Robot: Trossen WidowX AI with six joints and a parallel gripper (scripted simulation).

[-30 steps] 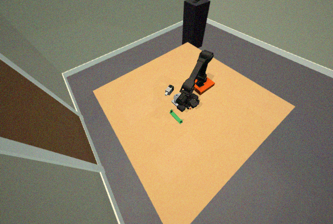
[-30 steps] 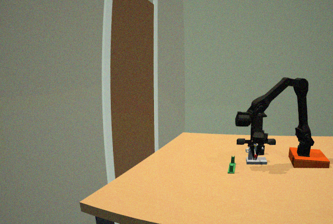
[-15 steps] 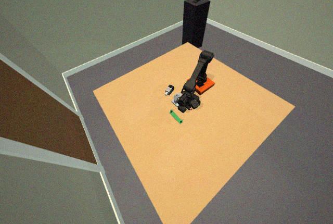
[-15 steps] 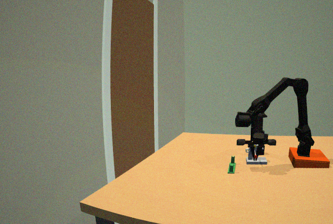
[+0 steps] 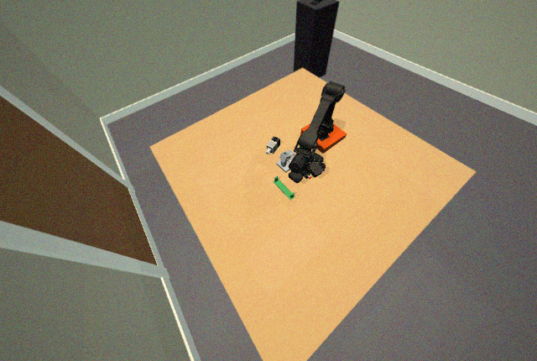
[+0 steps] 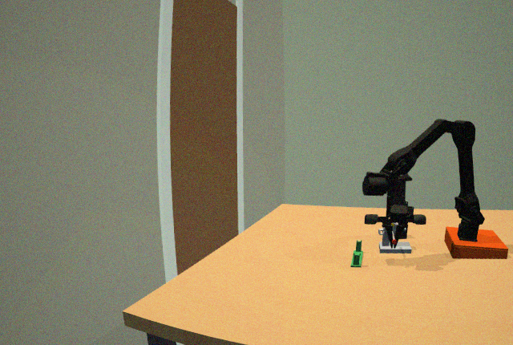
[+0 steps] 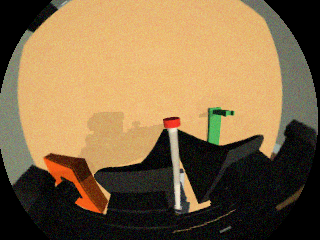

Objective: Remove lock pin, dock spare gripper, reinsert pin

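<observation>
Now: gripper tip 11 cm short of the green bracket, 4 cm to the left of it and 4 cm above it. The rest, counted from my gripper tip: spare gripper 29 cm to the right, 3 cm below, 2 cm ahead; grey mount 16 cm to the right, 1 cm below, 1 cm ahead.
</observation>
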